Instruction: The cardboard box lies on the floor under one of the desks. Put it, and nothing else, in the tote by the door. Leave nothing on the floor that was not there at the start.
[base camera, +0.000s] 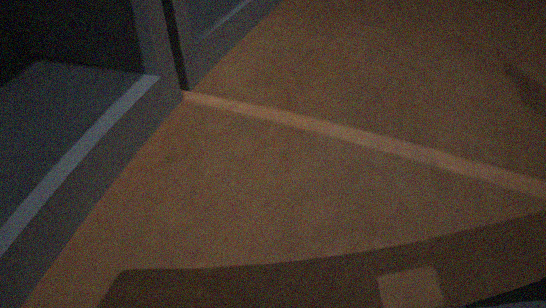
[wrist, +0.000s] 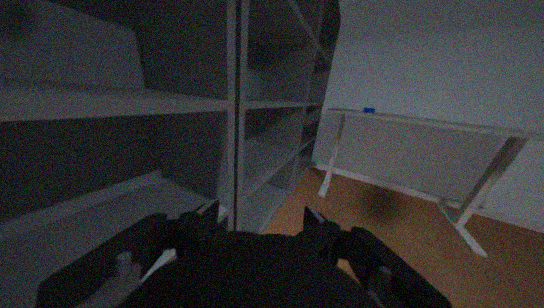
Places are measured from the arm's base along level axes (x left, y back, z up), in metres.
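Pixels of known places: gripper, fingertip midpoint: (wrist: 261, 212).
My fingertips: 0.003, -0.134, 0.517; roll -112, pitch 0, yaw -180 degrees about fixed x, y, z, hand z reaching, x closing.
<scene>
Behind a point stands the place of what it marks, as x, y, z.
My gripper (wrist: 261, 212) {0.003, -0.134, 0.517} is open, with its two dark fingertips wide apart and no object between them. It is beside the grey shelf unit, whose upright stands behind and left of the fingers in the wrist view. The cardboard box and the tote do not show in either view. A desk (wrist: 425, 119) {-1.458, -1.458, 0.554} with pale legs stands against the wall at the right of the wrist view. A dark blurred patch lies over the floor near it, and no box can be made out under the part of the desk that shows.
A grey shelf unit (base camera: 80, 145) {0.247, -0.411, -0.320} (wrist: 233, 150) {0.132, -0.578, 0.408} with open compartments runs along the left. A small blue object (wrist: 369, 110) {-1.057, -1.691, 0.574} is on the desk top. A pale strip (base camera: 320, 125) crosses the orange-brown floor (base camera: 240, 190) {0.031, -0.374, -0.396} (wrist: 400, 240) {-1.184, -0.934, -0.396}. Dark shadows lie along the bottom of the base camera view.
</scene>
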